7 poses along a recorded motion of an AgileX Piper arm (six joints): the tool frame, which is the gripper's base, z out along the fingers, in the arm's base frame.
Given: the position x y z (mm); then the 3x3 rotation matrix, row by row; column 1 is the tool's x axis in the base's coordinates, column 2 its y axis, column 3 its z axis. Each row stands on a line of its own.
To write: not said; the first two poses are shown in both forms.
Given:
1:
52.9, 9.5, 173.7
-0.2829, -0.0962, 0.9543
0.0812, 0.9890, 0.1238
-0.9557, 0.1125, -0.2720
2:
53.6, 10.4, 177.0
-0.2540, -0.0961, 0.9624
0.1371, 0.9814, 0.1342
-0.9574, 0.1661, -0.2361
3:
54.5, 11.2, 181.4
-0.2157, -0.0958, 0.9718
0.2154, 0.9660, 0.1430
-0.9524, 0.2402, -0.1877
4:
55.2, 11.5, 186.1
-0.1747, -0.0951, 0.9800
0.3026, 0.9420, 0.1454
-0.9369, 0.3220, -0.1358
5:
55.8, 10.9, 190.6
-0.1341, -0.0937, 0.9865
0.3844, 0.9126, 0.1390
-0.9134, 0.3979, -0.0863
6:
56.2, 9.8, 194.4
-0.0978, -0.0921, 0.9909
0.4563, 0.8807, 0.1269
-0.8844, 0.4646, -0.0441
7:
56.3, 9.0, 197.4
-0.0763, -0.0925, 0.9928
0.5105, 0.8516, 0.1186
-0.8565, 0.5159, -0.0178
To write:
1:
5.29, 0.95, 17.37
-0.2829, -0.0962, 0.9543
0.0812, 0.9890, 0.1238
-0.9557, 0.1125, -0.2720

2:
5.36, 1.04, 17.70
-0.2540, -0.0961, 0.9624
0.1371, 0.9814, 0.1342
-0.9574, 0.1661, -0.2361

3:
5.45, 1.12, 18.14
-0.2157, -0.0958, 0.9718
0.2154, 0.9660, 0.1430
-0.9524, 0.2402, -0.1877

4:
5.52, 1.15, 18.61
-0.1747, -0.0951, 0.9800
0.3026, 0.9420, 0.1454
-0.9369, 0.3220, -0.1358

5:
5.58, 1.09, 19.06
-0.1341, -0.0937, 0.9865
0.3844, 0.9126, 0.1390
-0.9134, 0.3979, -0.0863

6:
5.62, 0.98, 19.44
-0.0978, -0.0921, 0.9909
0.4563, 0.8807, 0.1269
-0.8844, 0.4646, -0.0441

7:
5.63, 0.90, 19.74
-0.0763, -0.0925, 0.9928
0.5105, 0.8516, 0.1186
-0.8565, 0.5159, -0.0178

